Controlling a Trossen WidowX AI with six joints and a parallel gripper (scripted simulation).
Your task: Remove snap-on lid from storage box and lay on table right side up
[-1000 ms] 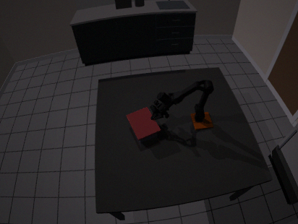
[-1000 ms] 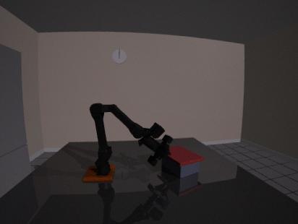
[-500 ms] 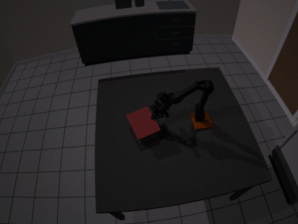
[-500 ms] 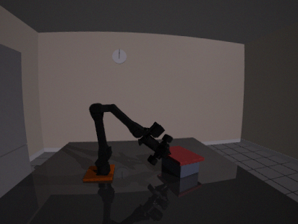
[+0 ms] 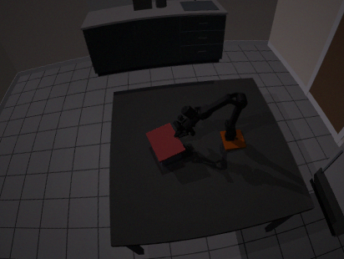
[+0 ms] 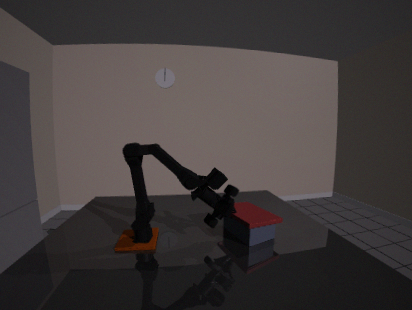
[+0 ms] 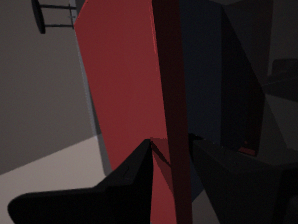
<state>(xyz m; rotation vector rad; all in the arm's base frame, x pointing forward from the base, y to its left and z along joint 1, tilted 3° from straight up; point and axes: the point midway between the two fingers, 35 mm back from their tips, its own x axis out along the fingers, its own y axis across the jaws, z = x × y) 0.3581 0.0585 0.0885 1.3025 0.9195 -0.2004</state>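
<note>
The lid lies 7 cm ahead of my gripper tip and 3 cm to the left of it. Also, from my gripper tip: grey-blue storage box: 7 cm ahead, 3 cm to the left, 5 cm below.
</note>
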